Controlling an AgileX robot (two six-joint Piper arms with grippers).
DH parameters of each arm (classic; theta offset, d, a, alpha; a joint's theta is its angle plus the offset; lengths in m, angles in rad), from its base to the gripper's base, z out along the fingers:
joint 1: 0 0.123 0 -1.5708
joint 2: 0.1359 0 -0.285 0
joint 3: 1.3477 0 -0.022 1.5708
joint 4: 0 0.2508 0 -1.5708
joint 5: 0 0 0.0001 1.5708
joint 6: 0 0.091 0 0
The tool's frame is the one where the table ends.
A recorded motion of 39 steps. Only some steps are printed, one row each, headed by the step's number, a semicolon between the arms.
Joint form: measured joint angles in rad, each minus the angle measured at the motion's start. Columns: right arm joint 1, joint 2, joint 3, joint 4, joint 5, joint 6; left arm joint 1, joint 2, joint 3, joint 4, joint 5, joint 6.
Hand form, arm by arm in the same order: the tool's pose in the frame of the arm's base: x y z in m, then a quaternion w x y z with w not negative. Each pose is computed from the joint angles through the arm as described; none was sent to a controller.
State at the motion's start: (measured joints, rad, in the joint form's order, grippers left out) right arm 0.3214 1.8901 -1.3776 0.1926 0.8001 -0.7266; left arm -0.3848 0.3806 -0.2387 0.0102 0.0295 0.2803
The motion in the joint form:
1: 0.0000 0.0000 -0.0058 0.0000 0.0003 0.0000; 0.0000 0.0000 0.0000 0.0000 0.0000 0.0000
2: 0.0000 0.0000 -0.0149 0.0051 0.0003 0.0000; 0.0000 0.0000 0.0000 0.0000 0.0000 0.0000
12: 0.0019 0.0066 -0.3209 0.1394 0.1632 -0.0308; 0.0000 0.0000 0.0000 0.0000 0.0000 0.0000
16: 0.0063 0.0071 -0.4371 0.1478 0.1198 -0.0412; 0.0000 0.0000 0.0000 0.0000 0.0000 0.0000
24: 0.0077 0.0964 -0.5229 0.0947 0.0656 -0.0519; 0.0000 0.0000 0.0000 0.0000 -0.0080 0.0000
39: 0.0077 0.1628 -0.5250 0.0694 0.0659 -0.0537; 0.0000 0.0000 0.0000 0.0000 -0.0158 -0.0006
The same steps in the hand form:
1: 0.3708 0.1366 0.2125 0.18621 -0.44372 0.87555 0.04304; 0.0876 -0.0354 0.2642 0.67597 0.24380 0.69470 -0.03179
2: 0.3722 0.1374 0.2151 0.19100 -0.44229 0.87517 0.04446; 0.0876 -0.0354 0.2642 0.67597 0.24380 0.69470 -0.03179
12: 0.3928 0.1573 0.2962 0.26995 -0.44199 0.84970 0.09887; 0.0876 -0.0354 0.2642 0.67597 0.24380 0.69470 -0.03179
16: 0.4023 0.1623 0.3332 0.34471 -0.44000 0.82457 0.08748; 0.0876 -0.0354 0.2642 0.67597 0.24380 0.69470 -0.03179
24: 0.4281 0.1670 0.3216 0.36363 -0.44641 0.81578 0.05473; 0.0876 -0.0355 0.2650 0.67891 0.24293 0.69214 -0.03196
39: 0.4403 0.1693 0.2908 0.33184 -0.45393 0.82554 0.04810; 0.0877 -0.0355 0.2657 0.68175 0.24186 0.68969 -0.03233

